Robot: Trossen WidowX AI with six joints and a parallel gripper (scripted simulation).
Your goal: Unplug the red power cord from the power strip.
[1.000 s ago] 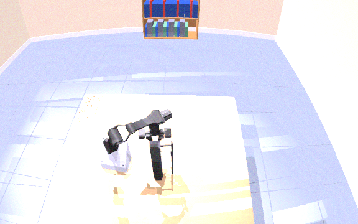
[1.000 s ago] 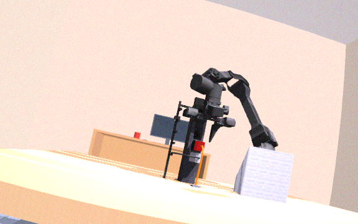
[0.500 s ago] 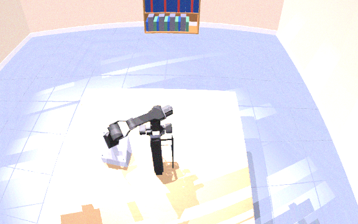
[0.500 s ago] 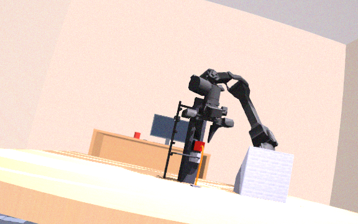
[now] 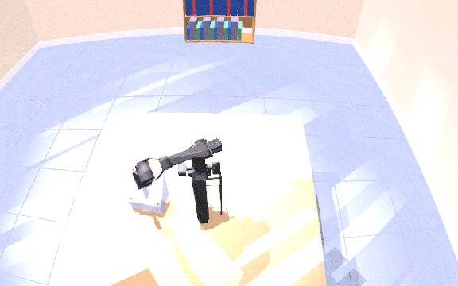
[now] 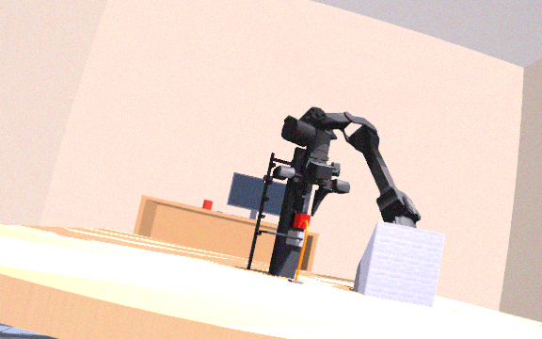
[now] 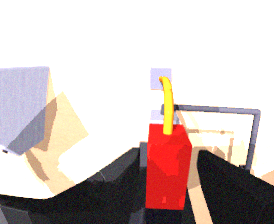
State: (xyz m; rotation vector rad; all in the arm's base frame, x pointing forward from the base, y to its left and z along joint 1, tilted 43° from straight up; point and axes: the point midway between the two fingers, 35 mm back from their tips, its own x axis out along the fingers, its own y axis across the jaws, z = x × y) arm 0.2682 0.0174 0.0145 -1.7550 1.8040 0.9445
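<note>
Now: gripper tip 3 cm to the left of the red plug, 1 cm short of it and 1 cm above it.
</note>
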